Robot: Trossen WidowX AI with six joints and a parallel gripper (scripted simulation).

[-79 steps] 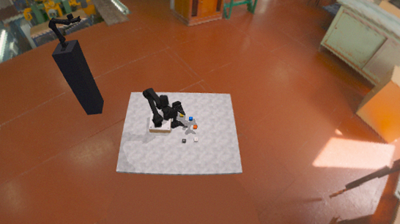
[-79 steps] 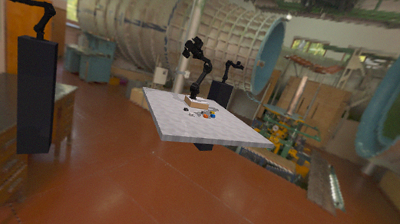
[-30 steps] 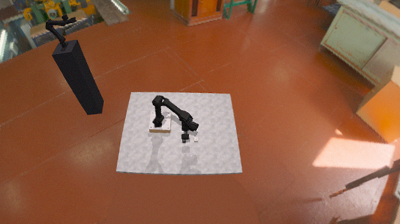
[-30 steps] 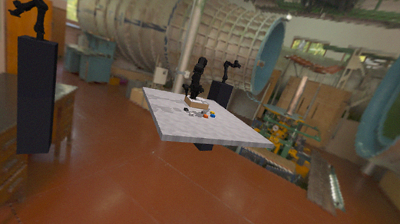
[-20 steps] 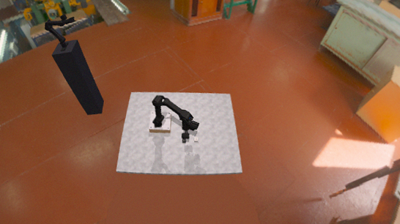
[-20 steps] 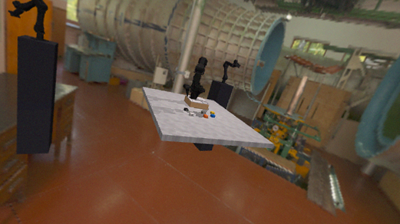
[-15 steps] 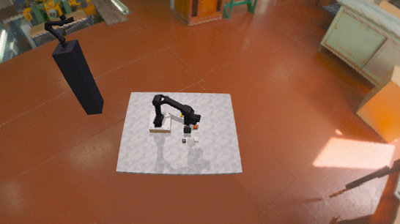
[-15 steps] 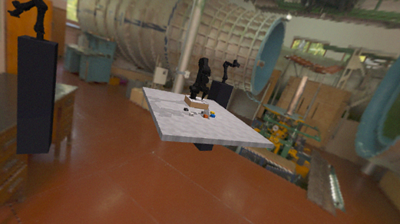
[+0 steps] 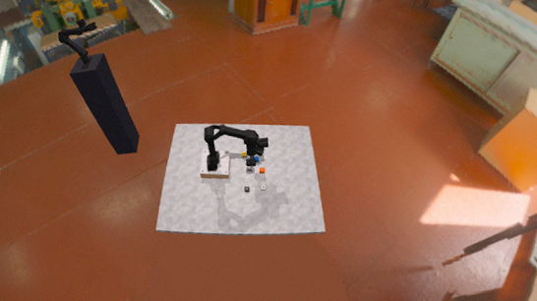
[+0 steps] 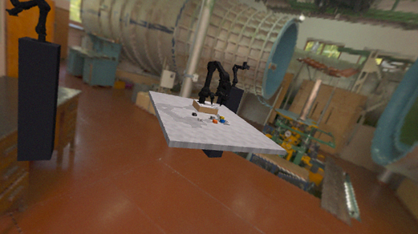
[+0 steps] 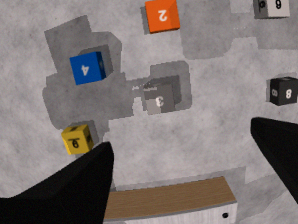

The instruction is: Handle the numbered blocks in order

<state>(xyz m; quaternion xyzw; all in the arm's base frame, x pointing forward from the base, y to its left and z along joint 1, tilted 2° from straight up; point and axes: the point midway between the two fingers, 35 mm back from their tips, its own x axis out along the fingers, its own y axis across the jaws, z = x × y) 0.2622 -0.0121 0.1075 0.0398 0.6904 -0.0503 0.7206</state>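
Right now my gripper tip is 80 mm short of the orange block, 20 mm to the left of it and 120 mm above it. The rest, counted from my gripper tip: yellow block: 30 mm behind, 130 mm to the left, 120 mm below; then blue block: 50 mm ahead, 80 mm to the left, 120 mm below; then grey block: 10 mm behind, 10 mm to the left, 120 mm below.
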